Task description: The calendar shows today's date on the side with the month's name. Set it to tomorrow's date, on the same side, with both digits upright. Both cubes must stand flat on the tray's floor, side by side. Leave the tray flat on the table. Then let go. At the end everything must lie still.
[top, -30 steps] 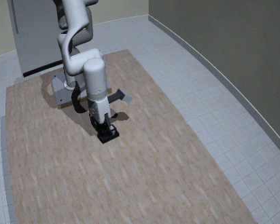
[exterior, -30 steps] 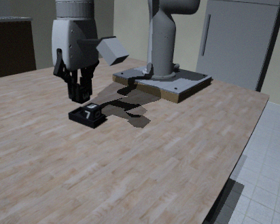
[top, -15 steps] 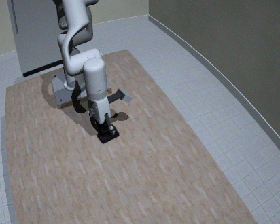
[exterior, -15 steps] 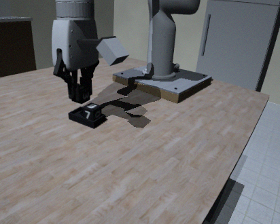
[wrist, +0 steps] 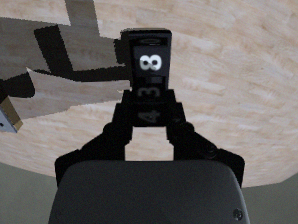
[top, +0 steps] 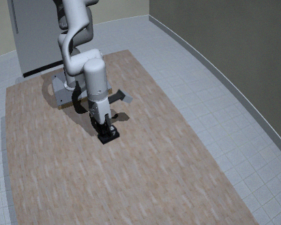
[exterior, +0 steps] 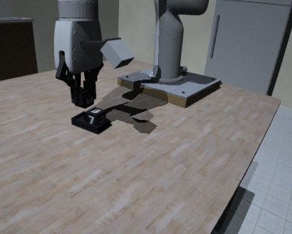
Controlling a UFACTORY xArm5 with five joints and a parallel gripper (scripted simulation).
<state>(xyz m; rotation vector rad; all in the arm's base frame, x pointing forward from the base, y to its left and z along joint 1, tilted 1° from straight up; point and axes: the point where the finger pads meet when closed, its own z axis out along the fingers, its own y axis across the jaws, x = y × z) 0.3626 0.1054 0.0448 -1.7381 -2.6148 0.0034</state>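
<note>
The tray lies 10 mm behind my hand, 20 mm to the left of it and 70 mm below it.
</note>
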